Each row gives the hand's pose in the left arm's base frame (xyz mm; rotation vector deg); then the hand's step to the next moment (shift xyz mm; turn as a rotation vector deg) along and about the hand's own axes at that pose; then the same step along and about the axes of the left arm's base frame.
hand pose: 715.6 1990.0 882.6 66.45 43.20 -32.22
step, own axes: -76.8 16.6 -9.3 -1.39 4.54 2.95
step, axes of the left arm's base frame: -38.6 15.1 67.4 3.15 -1.36 4.41
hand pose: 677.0 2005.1 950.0 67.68 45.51 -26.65
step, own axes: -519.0 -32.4 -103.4 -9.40 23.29 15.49
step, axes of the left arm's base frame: -391.1 45.8 355.0 14.81 -7.51 24.39
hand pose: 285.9 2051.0 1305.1 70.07 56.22 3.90
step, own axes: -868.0 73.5 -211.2 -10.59 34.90 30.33
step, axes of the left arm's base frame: -634.1 -272.3 572.0 29.02 -14.75 34.50
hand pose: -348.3 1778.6 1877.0 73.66 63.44 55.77
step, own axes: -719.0 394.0 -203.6 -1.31 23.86 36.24
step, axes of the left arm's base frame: -335.5 -628.9 453.4 36.24 -7.75 22.60
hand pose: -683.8 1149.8 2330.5 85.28 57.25 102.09
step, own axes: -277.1 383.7 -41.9 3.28 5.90 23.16
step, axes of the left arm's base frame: 17.2 -441.4 175.0 22.23 3.44 8.70
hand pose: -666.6 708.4 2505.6 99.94 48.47 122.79
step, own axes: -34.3 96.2 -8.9 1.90 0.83 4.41
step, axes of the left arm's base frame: 15.8 -97.7 26.8 3.87 1.57 2.52
